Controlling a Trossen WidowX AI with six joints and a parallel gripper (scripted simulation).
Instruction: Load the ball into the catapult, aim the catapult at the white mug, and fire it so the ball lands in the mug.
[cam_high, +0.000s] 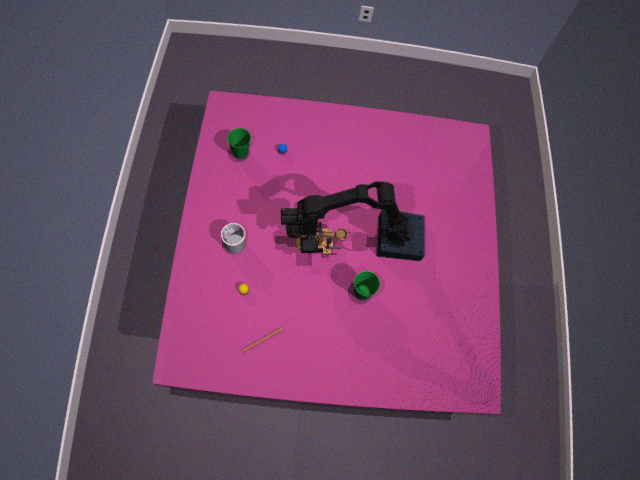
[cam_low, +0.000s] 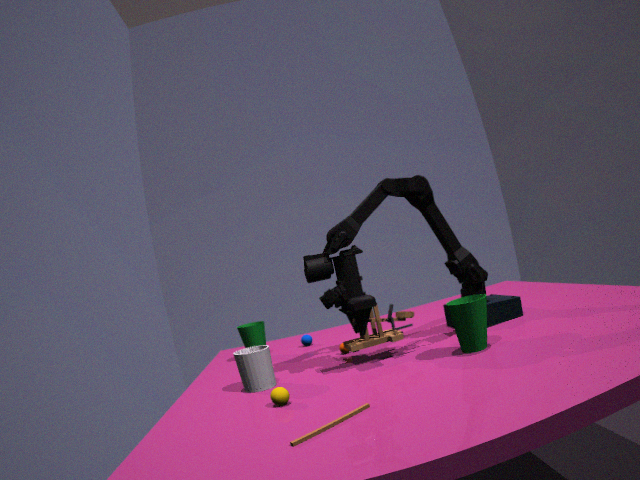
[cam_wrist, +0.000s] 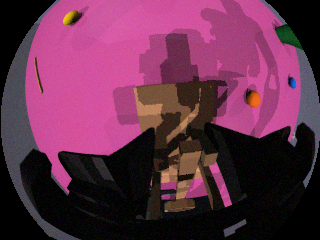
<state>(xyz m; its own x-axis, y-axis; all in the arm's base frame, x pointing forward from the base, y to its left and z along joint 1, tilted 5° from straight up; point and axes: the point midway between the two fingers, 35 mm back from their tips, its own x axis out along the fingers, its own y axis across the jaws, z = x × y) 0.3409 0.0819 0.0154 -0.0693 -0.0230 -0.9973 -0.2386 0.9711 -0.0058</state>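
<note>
My gripper tip is now 50 mm short of the orange ball, 140 mm to the left of it and 60 mm above it. From my gripper tip the other things lie so: yellow ball (190 mm ahead, 240 mm to the left, 50 mm below); then white mug (270 mm ahead, 60 mm to the left, 40 mm below); then wooden catapult (70 mm behind, 20 mm above).
</note>
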